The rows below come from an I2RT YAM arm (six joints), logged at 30 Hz.
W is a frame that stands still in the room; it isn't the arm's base.
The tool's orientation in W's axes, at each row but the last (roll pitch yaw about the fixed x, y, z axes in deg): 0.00, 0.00, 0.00; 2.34, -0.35, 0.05; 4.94, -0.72, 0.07; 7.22, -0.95, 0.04
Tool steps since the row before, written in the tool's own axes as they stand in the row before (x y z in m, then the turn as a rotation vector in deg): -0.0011, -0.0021, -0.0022, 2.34, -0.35, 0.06; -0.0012, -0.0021, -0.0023, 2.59, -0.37, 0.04; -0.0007, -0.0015, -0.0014, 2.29, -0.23, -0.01; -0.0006, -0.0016, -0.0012, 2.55, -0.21, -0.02
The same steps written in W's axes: -0.0011, -0.0021, -0.0022, 2.34, -0.35, 0.06; -0.0012, -0.0020, -0.0024, 2.59, -0.37, 0.04; -0.0007, -0.0014, -0.0015, 2.29, -0.23, 0.00; -0.0006, -0.0014, -0.0014, 2.55, -0.20, 0.00
